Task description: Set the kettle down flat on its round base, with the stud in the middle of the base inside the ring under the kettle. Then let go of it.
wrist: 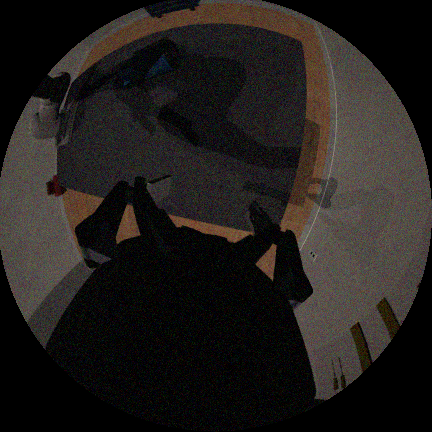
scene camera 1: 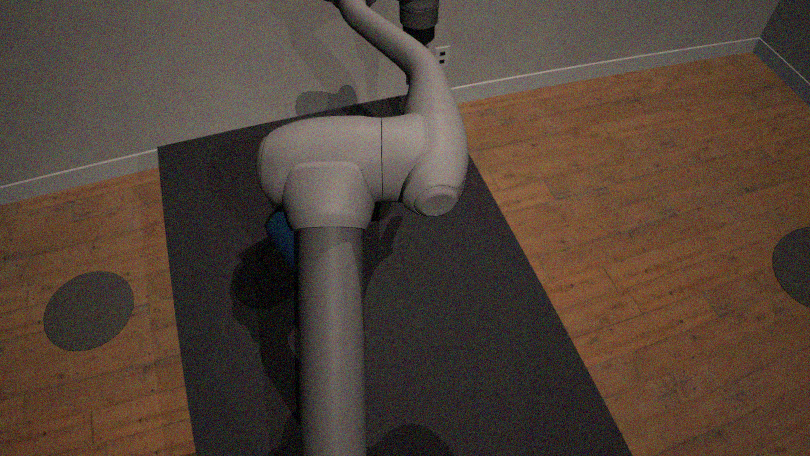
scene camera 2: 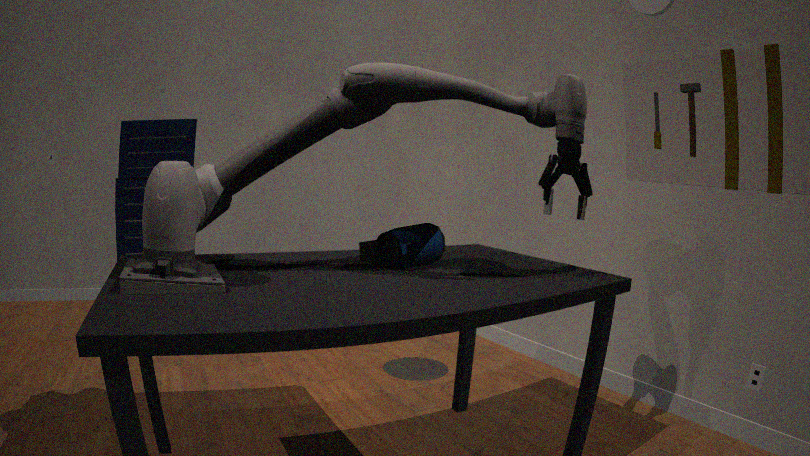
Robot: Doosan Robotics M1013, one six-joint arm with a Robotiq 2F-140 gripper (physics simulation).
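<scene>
The blue and black kettle (scene camera 1: 281,233) (scene camera 2: 433,243) (wrist: 160,66) appears to lie on its side on the dark table (scene camera 1: 481,339) (scene camera 2: 340,318) (wrist: 272,65). In the scene camera 1 view the arm hides most of it. A dark part sticks out at its left end in the scene camera 2 view; I cannot tell which part it is. The round base, its stud and the ring under the kettle cannot be made out. My gripper (scene camera 2: 565,208) (wrist: 209,196) is open and empty, pointing down, high above the table's right end and well to the right of the kettle. Its fingers are hidden in the scene camera 1 view.
The arm's mounting plate (scene camera 2: 170,284) stands at the table's left end, with a blue panel (scene camera 2: 158,141) behind it. The arm (scene camera 1: 331,339) (scene camera 2: 430,82) stretches over the table and the kettle. A wall with hanging tools, including a hammer (scene camera 2: 692,124), rises beyond the right end.
</scene>
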